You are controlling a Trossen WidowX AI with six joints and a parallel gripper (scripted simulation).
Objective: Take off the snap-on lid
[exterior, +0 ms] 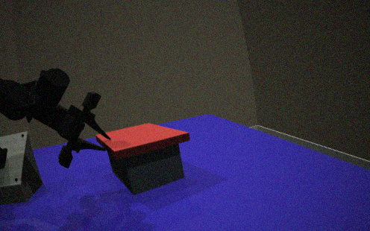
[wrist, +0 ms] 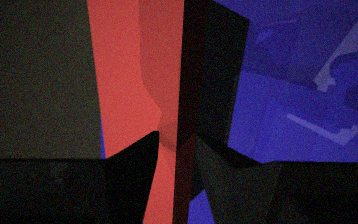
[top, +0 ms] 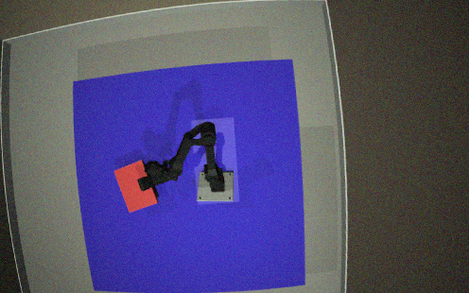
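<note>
My gripper tip is now 70 mm short of the lid and 20 mm to the right of it. Round my gripper tip: storage box 70 mm ahead, 30 mm to the left, 50 mm below.
</note>
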